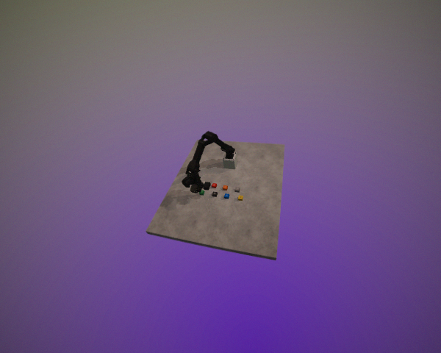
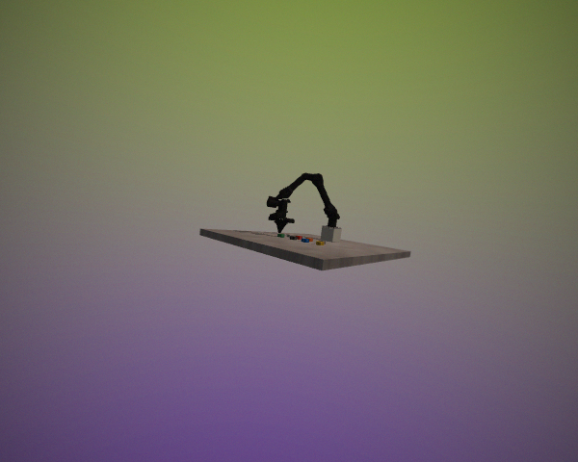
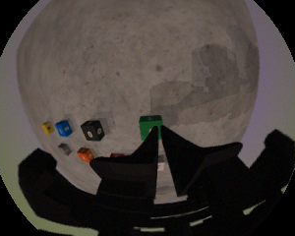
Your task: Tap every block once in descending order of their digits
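Right now the green block is 20 mm below my gripper tip, 10 mm to the left of it and 10 mm behind it. Round my gripper tip: white block 100 mm behind, 20 mm below; then red block 90 mm to the left, 90 mm behind, 20 mm below; then black block 120 mm to the left, 20 mm below, 10 mm behind.
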